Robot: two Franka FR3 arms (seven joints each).
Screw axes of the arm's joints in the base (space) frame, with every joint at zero. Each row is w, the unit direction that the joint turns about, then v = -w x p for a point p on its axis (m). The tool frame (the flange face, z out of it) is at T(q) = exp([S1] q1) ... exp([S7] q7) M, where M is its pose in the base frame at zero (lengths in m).
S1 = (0, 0, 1, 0, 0, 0)
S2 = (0, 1, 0, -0.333, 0, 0)
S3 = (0, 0, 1, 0, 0, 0)
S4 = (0, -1, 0, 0.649, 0, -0.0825)
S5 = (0, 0, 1, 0, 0, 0)
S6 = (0, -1, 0, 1.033, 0, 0)
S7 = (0, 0, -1, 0, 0.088, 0)
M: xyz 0.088 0 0.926 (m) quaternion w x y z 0 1 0 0
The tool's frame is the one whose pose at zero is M.
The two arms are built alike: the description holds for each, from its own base.
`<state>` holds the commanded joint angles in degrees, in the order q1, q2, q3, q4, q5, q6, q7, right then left.
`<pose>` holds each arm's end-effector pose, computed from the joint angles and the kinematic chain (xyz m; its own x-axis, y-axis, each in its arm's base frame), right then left.
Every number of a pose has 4 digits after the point.
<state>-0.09 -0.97 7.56 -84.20 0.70 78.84 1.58 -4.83 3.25 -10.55 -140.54 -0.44 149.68 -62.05</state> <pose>0.5236 0.0709 0.6640 0.9916 0.1044 -0.0769 0.1041 -0.9945 -0.0078 0.4746 -0.1307 0.2858 0.6792 0.7331 0.0353 0.7276 -0.6789 0.0984</pose>
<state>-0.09 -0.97 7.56 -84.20 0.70 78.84 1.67 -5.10 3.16 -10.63 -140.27 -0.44 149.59 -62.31</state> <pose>0.5236 0.0709 0.6640 0.9917 0.1028 -0.0769 0.1026 -0.9947 -0.0077 0.4753 -0.1340 0.2883 0.6802 0.7321 0.0372 0.7261 -0.6799 0.1026</pose>
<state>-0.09 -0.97 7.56 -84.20 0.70 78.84 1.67 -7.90 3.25 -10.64 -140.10 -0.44 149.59 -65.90</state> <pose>0.5236 0.0709 0.6640 0.9917 0.1028 -0.0769 0.1026 -0.9947 -0.0077 0.4691 -0.1575 0.2887 0.6705 0.7413 0.0310 0.7352 -0.6694 0.1062</pose>
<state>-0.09 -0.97 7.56 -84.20 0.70 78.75 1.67 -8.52 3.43 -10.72 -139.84 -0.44 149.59 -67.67</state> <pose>0.5234 0.0709 0.6639 0.9916 0.1028 -0.0785 0.1026 -0.9947 -0.0076 0.4685 -0.1637 0.2889 0.6566 0.7537 0.0276 0.7476 -0.6553 0.1087</pose>
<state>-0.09 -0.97 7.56 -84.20 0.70 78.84 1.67 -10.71 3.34 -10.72 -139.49 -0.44 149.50 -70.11</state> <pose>0.5236 0.0709 0.6640 0.9917 0.1028 -0.0769 0.1026 -0.9947 -0.0077 0.4639 -0.1822 0.2920 0.6534 0.7566 0.0253 0.7499 -0.6515 0.1153</pose>
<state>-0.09 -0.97 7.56 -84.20 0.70 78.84 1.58 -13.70 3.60 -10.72 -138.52 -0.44 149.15 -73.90</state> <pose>0.5236 0.0709 0.6640 0.9916 0.1044 -0.0769 0.1041 -0.9945 -0.0078 0.4585 -0.2083 0.2959 0.6431 0.7656 0.0185 0.7584 -0.6400 0.1231</pose>
